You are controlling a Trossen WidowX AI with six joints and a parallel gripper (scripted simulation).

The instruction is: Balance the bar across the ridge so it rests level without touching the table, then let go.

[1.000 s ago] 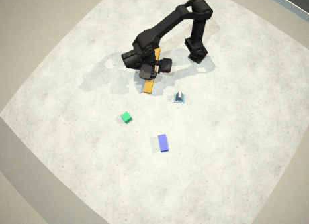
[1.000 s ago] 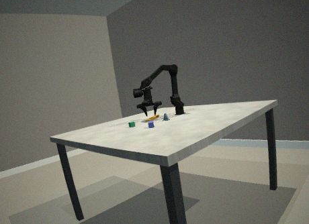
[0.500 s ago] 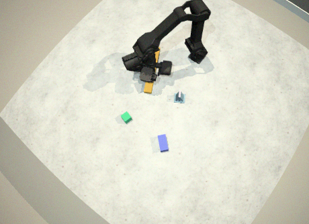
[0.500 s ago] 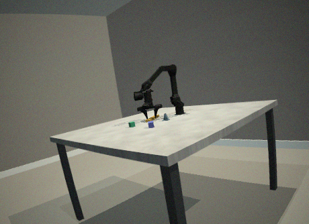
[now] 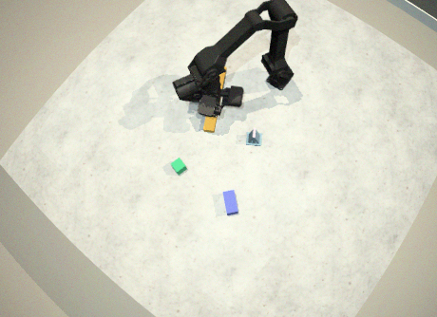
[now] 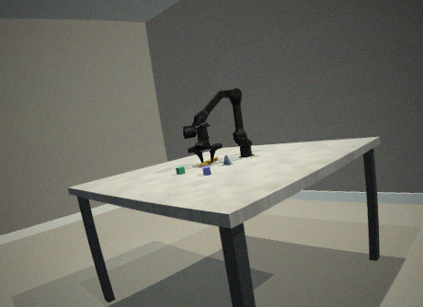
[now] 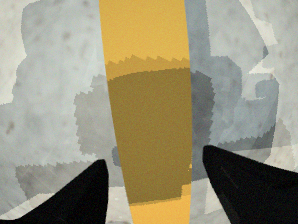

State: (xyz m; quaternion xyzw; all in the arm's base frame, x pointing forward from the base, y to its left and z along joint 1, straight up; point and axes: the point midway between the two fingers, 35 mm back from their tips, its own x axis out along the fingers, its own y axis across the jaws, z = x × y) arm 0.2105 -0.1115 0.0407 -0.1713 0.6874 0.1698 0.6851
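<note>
Right now the ridge is 2 cm ahead of my gripper tip, 17 cm to the left of it and 4 cm above it. From my gripper tip the other things lie so: blue block: 22 cm ahead, 24 cm to the left, 1 cm above; then green cube: 23 cm ahead, 4 cm to the left, 1 cm above; then orange bar: 2 cm behind, 1 cm to the right.
</note>
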